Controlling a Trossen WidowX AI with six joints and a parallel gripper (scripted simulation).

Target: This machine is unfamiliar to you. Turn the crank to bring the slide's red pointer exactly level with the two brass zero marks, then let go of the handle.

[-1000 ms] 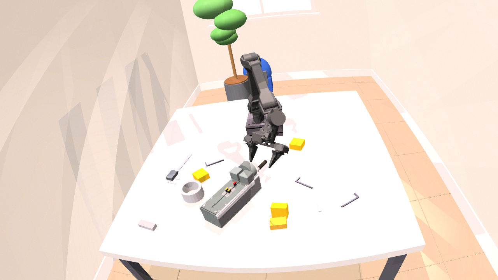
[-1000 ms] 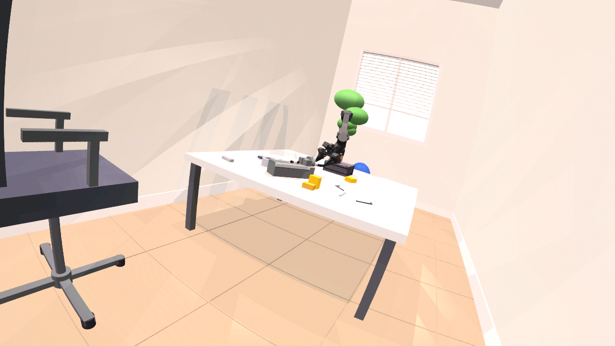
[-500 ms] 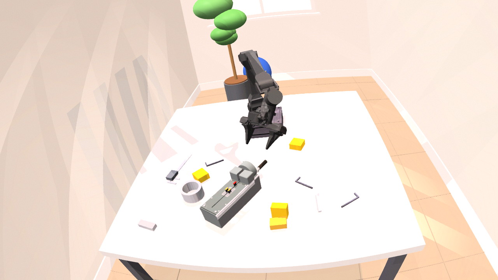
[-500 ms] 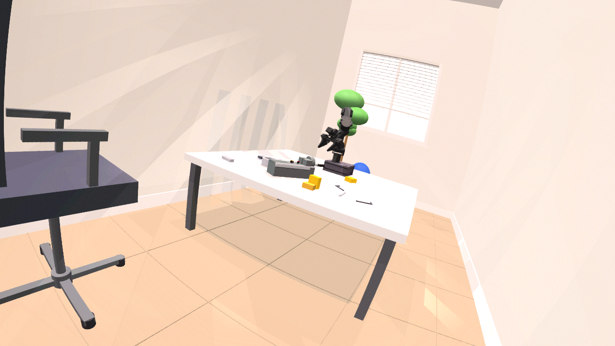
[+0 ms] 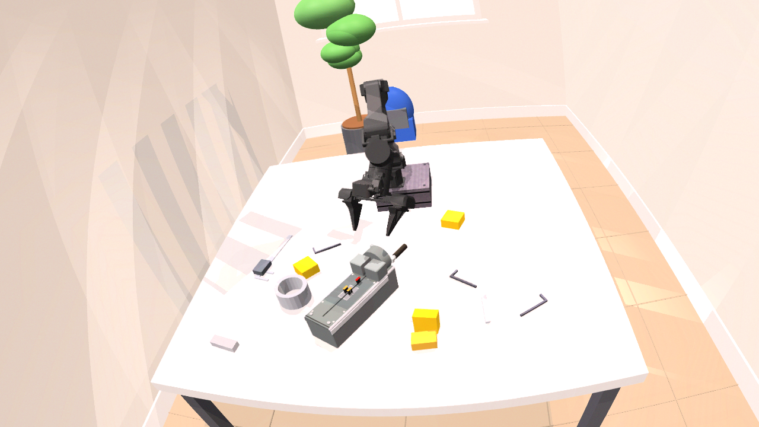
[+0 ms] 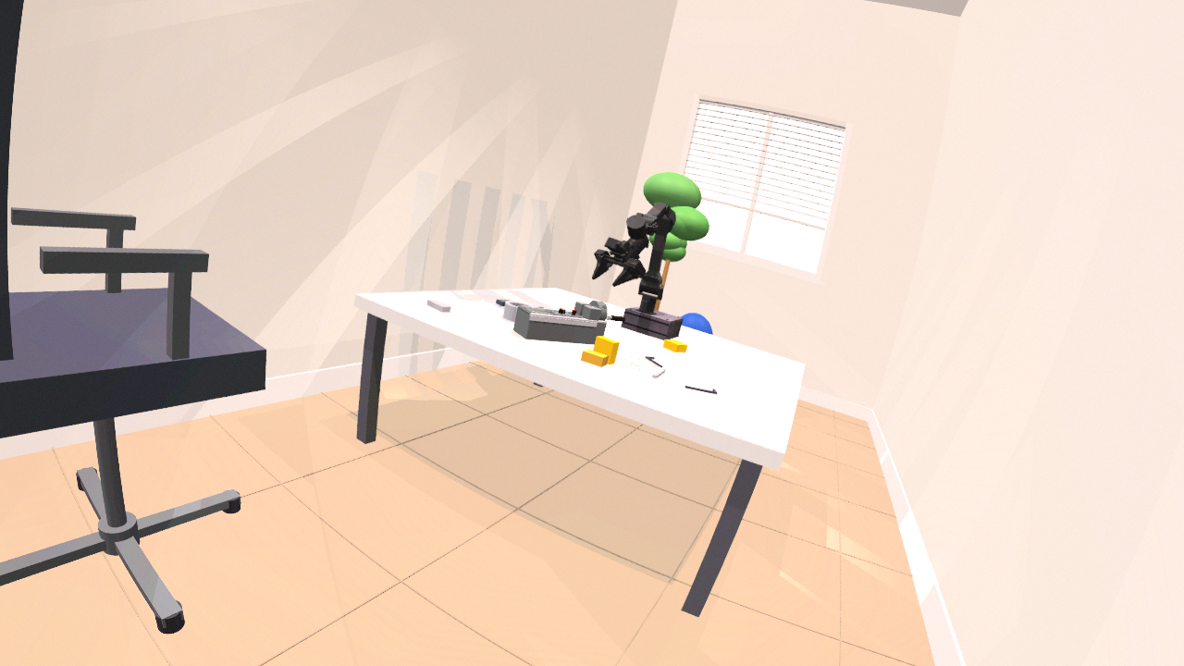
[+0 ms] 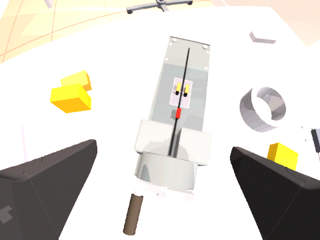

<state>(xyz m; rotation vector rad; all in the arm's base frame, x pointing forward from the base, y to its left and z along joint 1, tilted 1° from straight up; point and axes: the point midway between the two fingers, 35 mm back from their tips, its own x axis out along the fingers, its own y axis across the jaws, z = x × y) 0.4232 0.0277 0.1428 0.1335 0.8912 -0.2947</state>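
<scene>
The brown crank handle is 60 mm behind my gripper tip, 50 mm to the left of it and 100 mm below it. Also, from my gripper tip: red pointer: 50 mm ahead, 40 mm to the right, 100 mm below.
</scene>
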